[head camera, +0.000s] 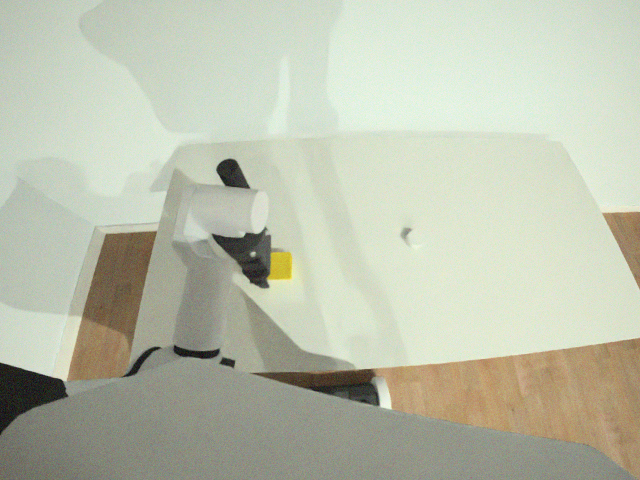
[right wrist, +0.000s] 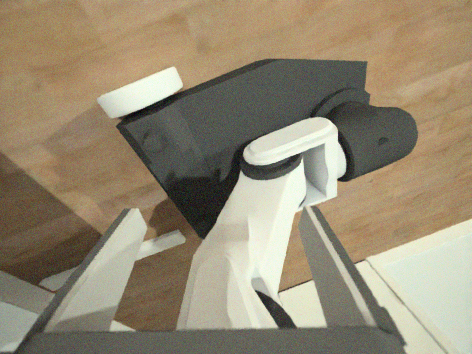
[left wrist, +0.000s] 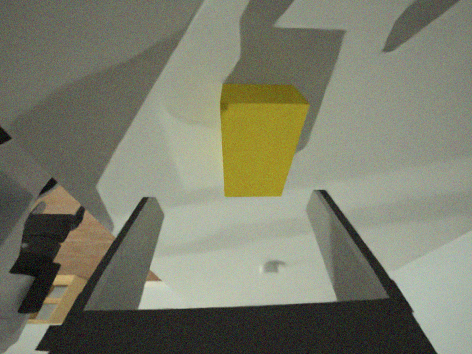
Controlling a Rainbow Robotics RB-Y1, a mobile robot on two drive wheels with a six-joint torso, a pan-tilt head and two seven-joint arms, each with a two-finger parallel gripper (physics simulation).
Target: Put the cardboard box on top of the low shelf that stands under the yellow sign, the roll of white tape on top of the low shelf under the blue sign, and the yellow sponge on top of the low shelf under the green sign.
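Frame: origin at the robot's base, x ahead, y left, z up, level; millimetres.
Where they show: left gripper, fingertip midpoint: (head camera: 265,264) (left wrist: 234,202); right gripper, fingertip midpoint: (right wrist: 222,217) (left wrist: 65,203).
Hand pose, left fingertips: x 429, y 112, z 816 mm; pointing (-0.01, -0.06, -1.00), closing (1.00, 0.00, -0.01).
Each offset is from my left fingertips to the top centre of the thing. Level surfaces: height alone.
The yellow sponge {dx +21, dy -4, dz -49 mm} (head camera: 281,266) (left wrist: 262,147) lies on the white table {dz -94 mm} (head camera: 491,289), partly hidden by the left gripper in the head view. The left gripper (head camera: 261,280) (left wrist: 234,195) is open and empty, above the table; in the left wrist view the sponge shows just beyond its fingertips. The roll of white tape {dx +79, dy -415, dz -70 mm} (head camera: 414,237) (left wrist: 270,267) is small and lies farther along the table, to the right of the sponge in the head view. The right gripper (right wrist: 221,209) is open and empty over the floor and the robot's own base. The cardboard box, the signs and the low shelves cannot be made out.
A white wall (head camera: 465,62) stands along the table's far side. Wooden floor {dz -814 mm} (head camera: 516,392) (right wrist: 240,30) lies at its near side. The robot's dark base (right wrist: 200,130) with a white wheel (right wrist: 142,92) stands close to the table. A light wooden frame (left wrist: 65,305) shows at lower left of the left wrist view.
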